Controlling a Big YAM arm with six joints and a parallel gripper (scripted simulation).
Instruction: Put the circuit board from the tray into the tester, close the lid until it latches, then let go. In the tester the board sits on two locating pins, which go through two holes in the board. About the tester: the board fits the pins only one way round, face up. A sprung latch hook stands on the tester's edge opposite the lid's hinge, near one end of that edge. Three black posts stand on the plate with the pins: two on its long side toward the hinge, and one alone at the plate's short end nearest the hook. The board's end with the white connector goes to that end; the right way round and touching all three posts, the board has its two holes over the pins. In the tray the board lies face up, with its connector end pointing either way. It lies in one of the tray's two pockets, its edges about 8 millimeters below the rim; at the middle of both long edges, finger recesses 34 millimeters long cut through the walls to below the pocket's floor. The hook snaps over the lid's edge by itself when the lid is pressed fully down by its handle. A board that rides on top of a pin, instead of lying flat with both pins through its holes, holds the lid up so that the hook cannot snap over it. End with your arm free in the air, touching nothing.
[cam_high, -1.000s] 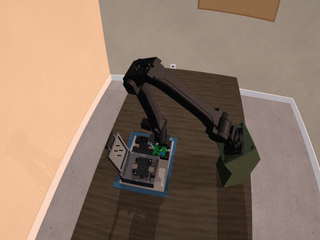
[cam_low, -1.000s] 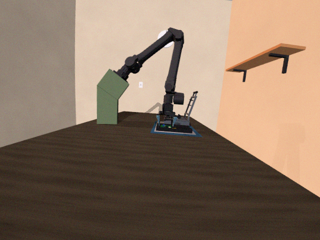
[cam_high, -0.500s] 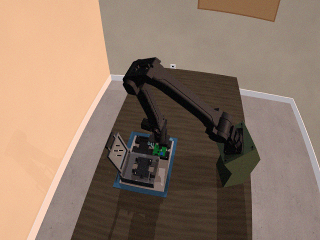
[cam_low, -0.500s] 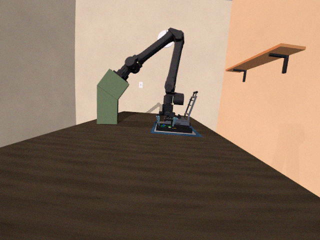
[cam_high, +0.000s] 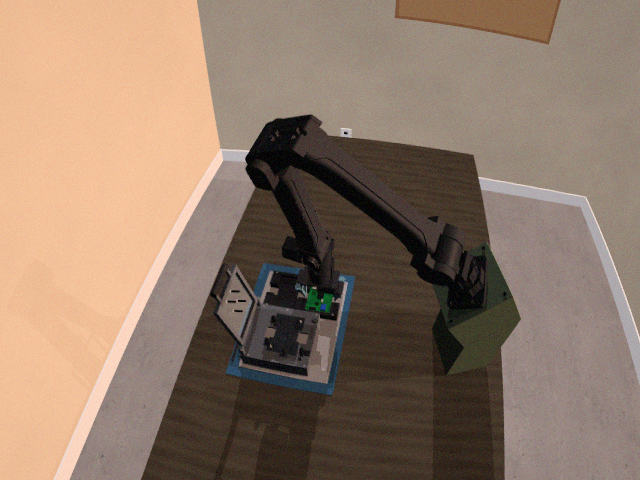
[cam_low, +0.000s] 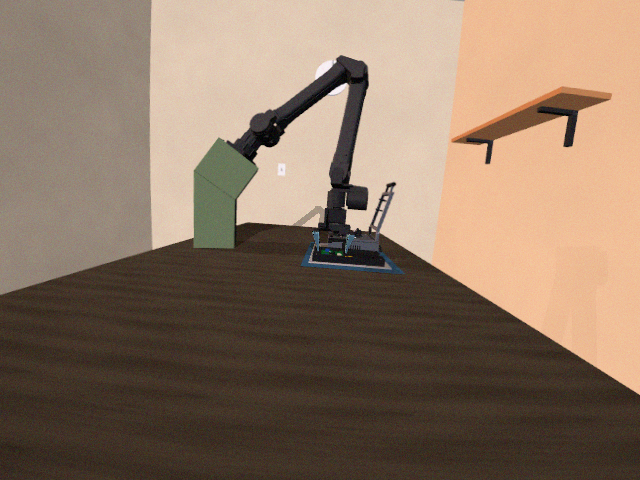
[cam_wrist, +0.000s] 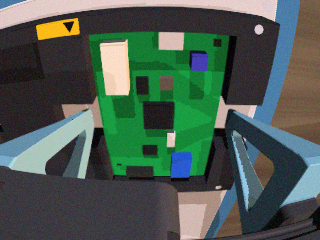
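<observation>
Now: the green circuit board right at my hand. From my hand the other things lie so: black latch hook: 220 mm to the left, 60 mm above, 50 mm behind; tester lid: 200 mm to the left, 160 mm above, 150 mm ahead.
</observation>
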